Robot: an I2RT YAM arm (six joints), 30 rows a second.
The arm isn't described. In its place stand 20 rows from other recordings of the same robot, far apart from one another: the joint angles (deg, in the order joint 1, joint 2, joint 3, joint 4, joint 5, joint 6), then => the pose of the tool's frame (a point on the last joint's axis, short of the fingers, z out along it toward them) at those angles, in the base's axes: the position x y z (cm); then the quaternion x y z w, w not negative.
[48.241 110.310 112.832 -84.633 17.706 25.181] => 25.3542 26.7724 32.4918 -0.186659 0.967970 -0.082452 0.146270
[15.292 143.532 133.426 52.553 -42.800 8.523] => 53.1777 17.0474 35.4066 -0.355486 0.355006 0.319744 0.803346
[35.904 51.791 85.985 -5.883 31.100 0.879] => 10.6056 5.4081 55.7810 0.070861 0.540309 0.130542 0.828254
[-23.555 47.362 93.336 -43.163 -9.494 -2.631] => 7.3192 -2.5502 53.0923 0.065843 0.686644 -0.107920 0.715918
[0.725 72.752 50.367 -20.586 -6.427 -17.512] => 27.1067 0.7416 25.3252 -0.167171 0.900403 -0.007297 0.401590
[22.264 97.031 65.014 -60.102 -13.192 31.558] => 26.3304 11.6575 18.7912 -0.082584 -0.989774 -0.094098 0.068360
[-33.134 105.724 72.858 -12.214 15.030 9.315] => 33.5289 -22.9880 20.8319 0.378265 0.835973 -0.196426 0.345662
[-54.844 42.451 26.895 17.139 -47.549 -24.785] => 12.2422 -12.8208 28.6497 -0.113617 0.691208 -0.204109 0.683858
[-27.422 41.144 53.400 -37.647 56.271 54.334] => 10.4048 -8.7339 35.7636 0.678337 0.398631 -0.277966 0.551079
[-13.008 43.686 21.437 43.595 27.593 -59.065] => 16.8627 -5.5879 29.7036 -0.032987 0.581045 -0.580566 0.569422
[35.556 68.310 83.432 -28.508 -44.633 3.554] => 18.0648 15.9865 45.7649 -0.426366 0.632919 0.472721 0.440637
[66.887 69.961 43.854 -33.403 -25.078 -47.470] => 7.6349 21.7325 21.6033 -0.822395 0.462503 0.249749 0.217676
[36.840 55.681 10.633 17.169 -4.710 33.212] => 14.5094 11.2355 14.9354 -0.048283 0.854799 0.324699 0.401942
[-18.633 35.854 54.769 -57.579 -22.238 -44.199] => 10.0820 -1.9776 33.7494 -0.277144 0.843998 -0.073207 0.453320
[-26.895 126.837 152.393 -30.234 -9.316 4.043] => 43.2642 -21.2982 47.5712 0.142452 0.721074 -0.075268 0.673866
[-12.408 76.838 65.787 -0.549 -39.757 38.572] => 30.8764 -4.4619 36.2109 0.119641 0.750318 0.391196 0.519302
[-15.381 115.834 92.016 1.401 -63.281 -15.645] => 45.8332 -9.3102 27.2745 -0.293390 0.706860 0.293444 0.572854
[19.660 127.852 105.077 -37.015 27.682 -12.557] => 46.1555 14.7335 19.1241 -0.200200 0.917908 -0.214846 0.266843
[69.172 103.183 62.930 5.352 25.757 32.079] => 15.4177 36.1769 19.7341 -0.177181 0.852211 0.223175 0.438789
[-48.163 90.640 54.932 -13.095 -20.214 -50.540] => 22.7713 -23.5911 20.2392 -0.080840 0.920064 -0.155782 0.350256
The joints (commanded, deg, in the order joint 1, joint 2, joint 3, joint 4, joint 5, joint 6), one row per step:
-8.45, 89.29, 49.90, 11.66, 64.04, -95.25
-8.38, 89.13, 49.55, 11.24, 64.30, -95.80
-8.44, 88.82, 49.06, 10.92, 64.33, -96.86
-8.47, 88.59, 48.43, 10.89, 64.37, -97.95
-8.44, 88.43, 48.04, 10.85, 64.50, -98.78
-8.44, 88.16, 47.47, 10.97, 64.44, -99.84
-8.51, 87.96, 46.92, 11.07, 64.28, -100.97
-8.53, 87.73, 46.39, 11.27, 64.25, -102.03
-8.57, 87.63, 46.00, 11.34, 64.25, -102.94
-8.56, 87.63, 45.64, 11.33, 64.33, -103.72
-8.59, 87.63, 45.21, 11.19, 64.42, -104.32
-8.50, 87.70, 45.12, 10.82, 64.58, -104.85
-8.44, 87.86, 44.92, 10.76, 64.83, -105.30
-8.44, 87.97, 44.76, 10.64, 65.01, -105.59
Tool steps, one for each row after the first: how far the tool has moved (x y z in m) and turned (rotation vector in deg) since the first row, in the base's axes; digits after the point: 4 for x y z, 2 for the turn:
-0.0016, 0.0006, -0.0015, -0.17, 1.14, -0.05
-0.0038, 0.0005, -0.0030, -0.37, 2.64, 0.09
-0.0060, 0.0007, -0.0051, -0.59, 4.10, 0.25
-0.0074, 0.0010, -0.0064, -0.82, 5.17, 0.34
-0.0093, 0.0013, -0.0079, -1.02, 6.34, 0.62
-0.0111, 0.0013, -0.0097, -1.19, 7.65, 0.93
-0.0129, 0.0014, -0.0110, -1.42, 8.75, 1.17
-0.0141, 0.0014, -0.0125, -1.60, 9.82, 1.32
-0.0152, 0.0016, -0.0143, -1.77, 10.94, 1.44
-0.0166, 0.0016, -0.0167, -1.85, 12.07, 1.47
-0.0170, 0.0021, -0.0180, -1.97, 13.11, 1.55
-0.0175, 0.0024, -0.0198, -2.13, 13.98, 1.49
-0.0179, 0.0025, -0.0213, -2.21, 14.66, 1.41

